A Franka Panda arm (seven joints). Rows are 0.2 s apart.
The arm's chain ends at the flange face. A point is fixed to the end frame.
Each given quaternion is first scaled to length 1.
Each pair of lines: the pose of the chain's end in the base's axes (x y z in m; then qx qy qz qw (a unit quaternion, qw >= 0)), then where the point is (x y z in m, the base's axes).
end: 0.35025, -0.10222, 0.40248, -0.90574, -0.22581, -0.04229, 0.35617
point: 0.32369 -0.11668 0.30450
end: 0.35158, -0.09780, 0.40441, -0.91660, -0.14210, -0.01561, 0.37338
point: 0.31221 -0.10598 0.31008
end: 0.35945, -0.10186, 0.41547, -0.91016, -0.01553, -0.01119, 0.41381
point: 0.30969 -0.09234 0.32632
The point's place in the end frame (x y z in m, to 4 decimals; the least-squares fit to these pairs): -0.0525 0.0590 0.0654
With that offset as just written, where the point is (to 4 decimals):
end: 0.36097, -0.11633, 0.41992, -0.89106, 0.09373, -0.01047, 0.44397
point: 0.3068 -0.0902 0.3369
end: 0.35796, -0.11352, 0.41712, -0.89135, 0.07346, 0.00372, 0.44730
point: 0.3020 -0.0894 0.3347
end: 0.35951, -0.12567, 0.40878, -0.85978, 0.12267, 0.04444, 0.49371
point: 0.2967 -0.0891 0.3364
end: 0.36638, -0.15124, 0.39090, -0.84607, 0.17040, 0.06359, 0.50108
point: 0.3007 -0.1085 0.3247
